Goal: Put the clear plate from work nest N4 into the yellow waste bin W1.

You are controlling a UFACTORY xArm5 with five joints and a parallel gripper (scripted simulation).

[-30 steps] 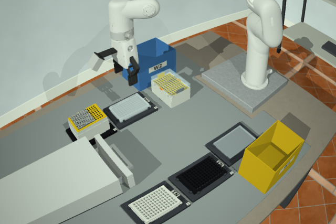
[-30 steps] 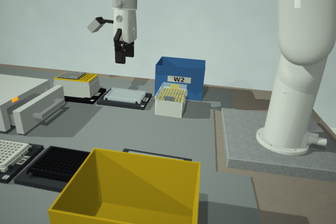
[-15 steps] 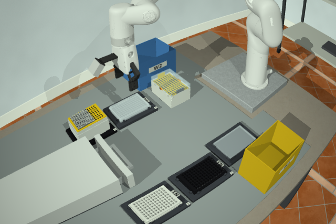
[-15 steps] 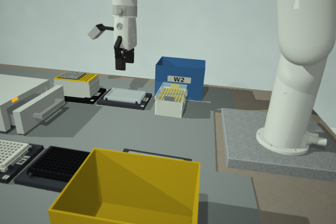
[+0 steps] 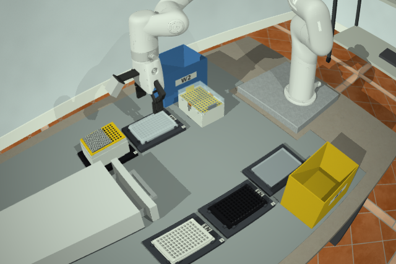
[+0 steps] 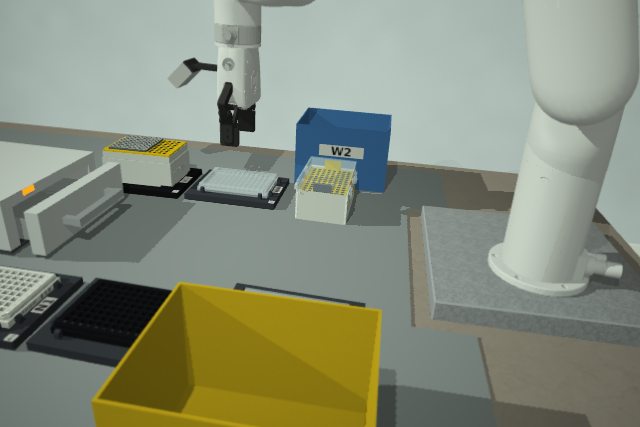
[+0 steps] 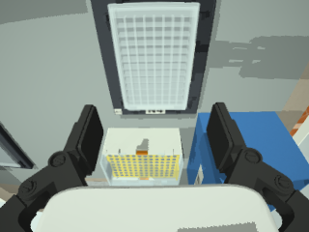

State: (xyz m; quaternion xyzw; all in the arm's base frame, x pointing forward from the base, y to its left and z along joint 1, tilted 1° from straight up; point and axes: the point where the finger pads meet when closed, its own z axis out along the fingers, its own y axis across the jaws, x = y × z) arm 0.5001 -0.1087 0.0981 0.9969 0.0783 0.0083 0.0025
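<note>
Right now my hand is 9 cm above the clear plate. Also, from my hand: work nest N4 (11 cm below); then yellow-topped rack (17 cm ahead, 3 cm to the left, 6 cm below); then tip box (17 cm behind, 7 cm below).
</note>
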